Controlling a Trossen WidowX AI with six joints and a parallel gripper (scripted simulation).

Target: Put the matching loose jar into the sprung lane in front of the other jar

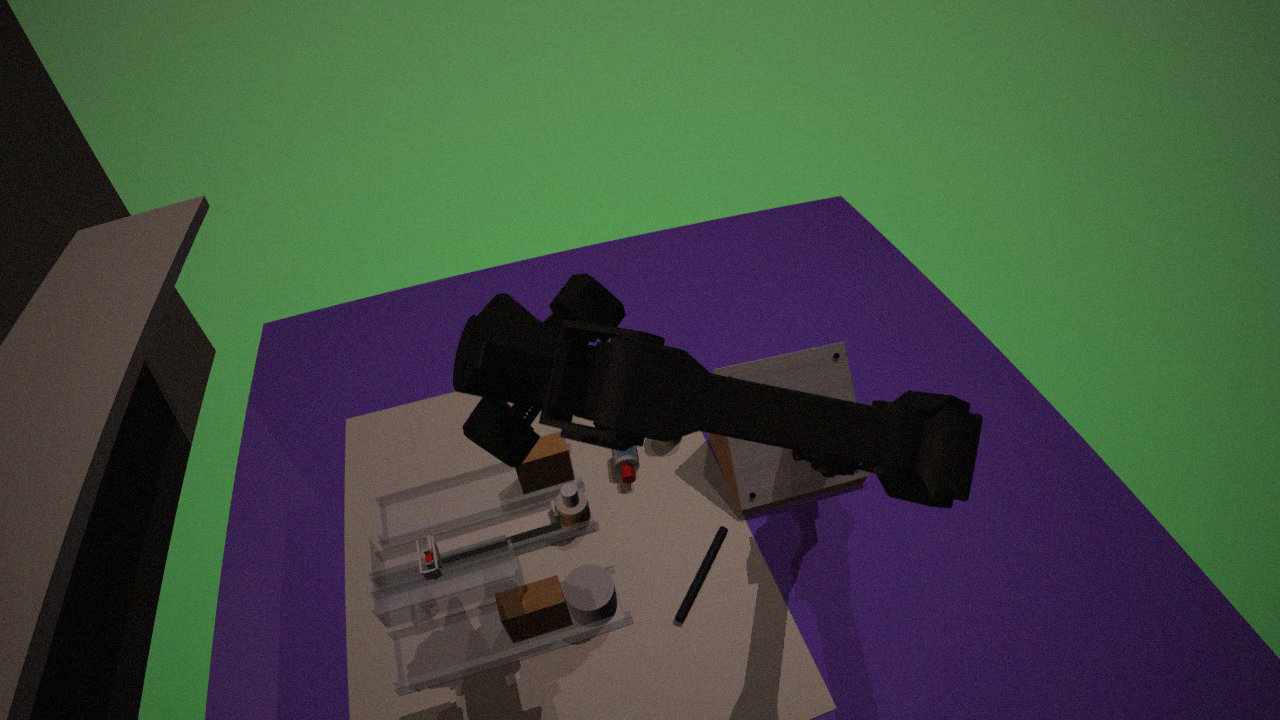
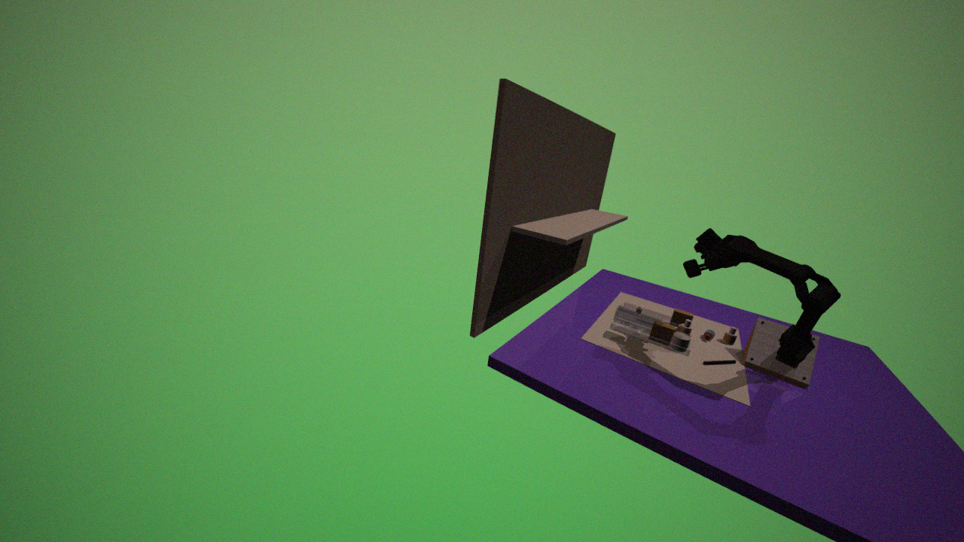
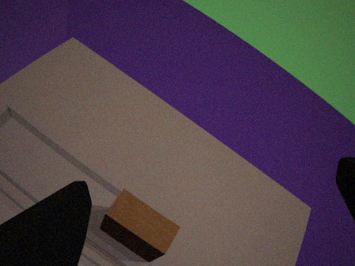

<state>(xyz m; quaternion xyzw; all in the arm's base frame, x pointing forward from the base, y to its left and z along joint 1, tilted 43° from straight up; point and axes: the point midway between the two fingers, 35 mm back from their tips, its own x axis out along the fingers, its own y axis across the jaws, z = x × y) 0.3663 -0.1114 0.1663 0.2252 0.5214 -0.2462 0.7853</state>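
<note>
Right now the wide grey cylinder is 250 mm below my gripper tip, 150 mm to the left of it and 40 mm behind it. From my gripper tip the other things lie so: black rod 280 mm below, 180 mm behind, 130 mm to the left; then red mark 210 mm below, 150 mm ahead, 100 mm to the left; then sprung lane 260 mm below, 120 mm ahead, 80 mm to the left.
</note>
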